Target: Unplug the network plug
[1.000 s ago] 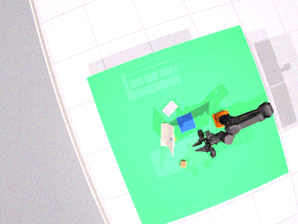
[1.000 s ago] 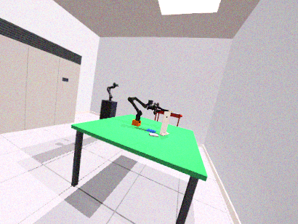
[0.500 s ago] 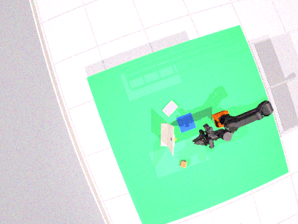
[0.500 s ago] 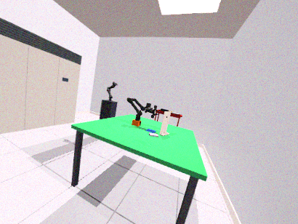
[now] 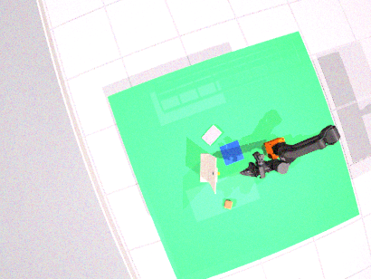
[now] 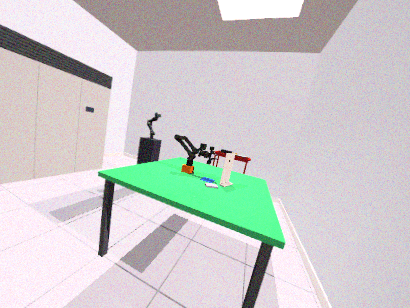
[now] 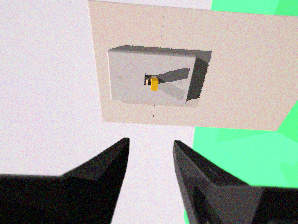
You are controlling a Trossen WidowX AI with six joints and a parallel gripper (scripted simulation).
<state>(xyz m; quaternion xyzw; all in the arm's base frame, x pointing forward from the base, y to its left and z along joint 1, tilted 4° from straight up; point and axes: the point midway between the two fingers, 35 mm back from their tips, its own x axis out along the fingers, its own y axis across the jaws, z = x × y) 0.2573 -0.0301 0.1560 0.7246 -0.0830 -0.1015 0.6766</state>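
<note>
The yellow network plug lies 110 mm ahead of my gripper tip and 60 mm to the right of it. Also, from my gripper tip: brown block: 220 mm below, 190 mm to the left, 120 mm ahead; then blue marked square: 230 mm below, 80 mm to the right, 50 mm behind; then upright panel: 120 mm ahead, 90 mm below, 70 mm to the right.
</note>
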